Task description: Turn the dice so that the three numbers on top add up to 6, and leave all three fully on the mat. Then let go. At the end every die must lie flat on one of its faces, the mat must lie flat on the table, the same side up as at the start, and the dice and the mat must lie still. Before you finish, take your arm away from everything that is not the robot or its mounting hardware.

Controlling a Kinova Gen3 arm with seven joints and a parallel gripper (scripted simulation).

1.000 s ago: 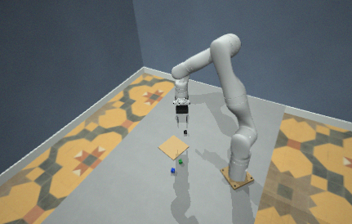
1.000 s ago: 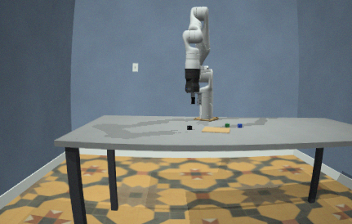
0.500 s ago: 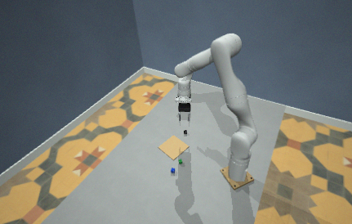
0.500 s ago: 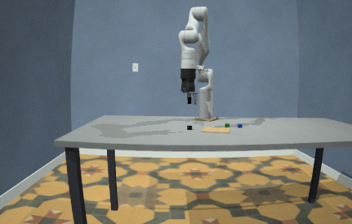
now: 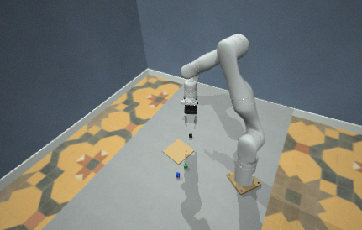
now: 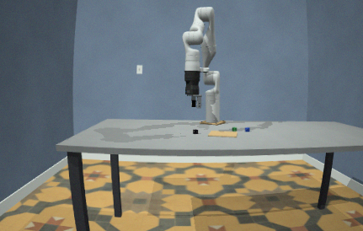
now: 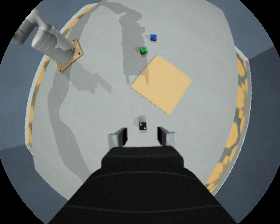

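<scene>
My hand is 140 mm above the black die. The rest, counted from my hand: blue die: 300 mm to the left, 140 mm below, 50 mm behind; then green die: 230 mm to the left, 140 mm below, 60 mm behind; then tan mat: 150 mm below, 140 mm to the left, 20 mm ahead.
</scene>
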